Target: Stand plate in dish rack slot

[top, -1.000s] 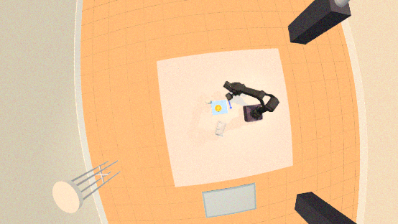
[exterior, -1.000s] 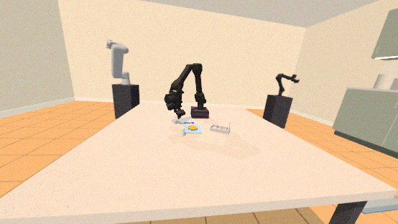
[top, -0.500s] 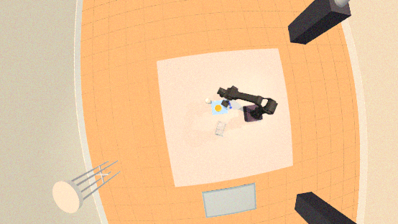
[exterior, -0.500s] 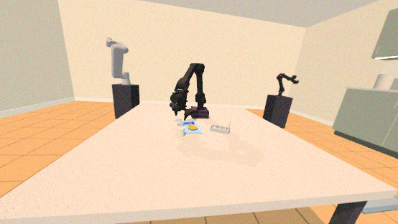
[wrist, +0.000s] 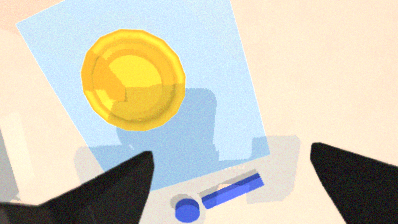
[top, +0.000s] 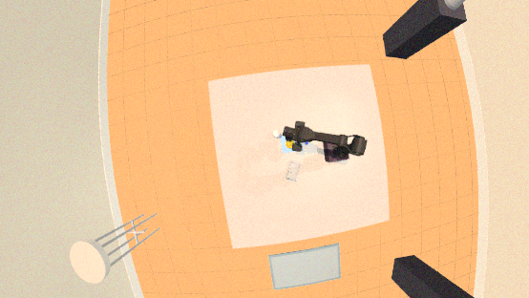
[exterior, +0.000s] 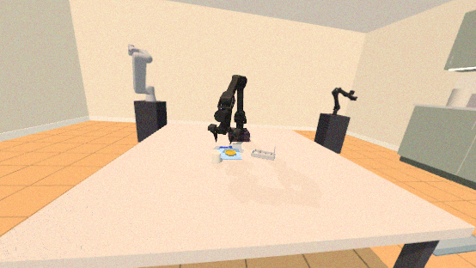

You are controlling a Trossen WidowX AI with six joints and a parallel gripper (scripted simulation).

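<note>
Now: gripper tip 5 cm to the right of the plate, 4 cm short of it and 4 cm above it. From my gripper tip the other things lie so: blue spoon: 8 cm behind, 5 cm below, 2 cm to the left; then white cup: 14 cm ahead, 3 cm below, 2 cm to the right; then dish rack: 24 cm to the left, 3 cm below, 2 cm ahead.
</note>
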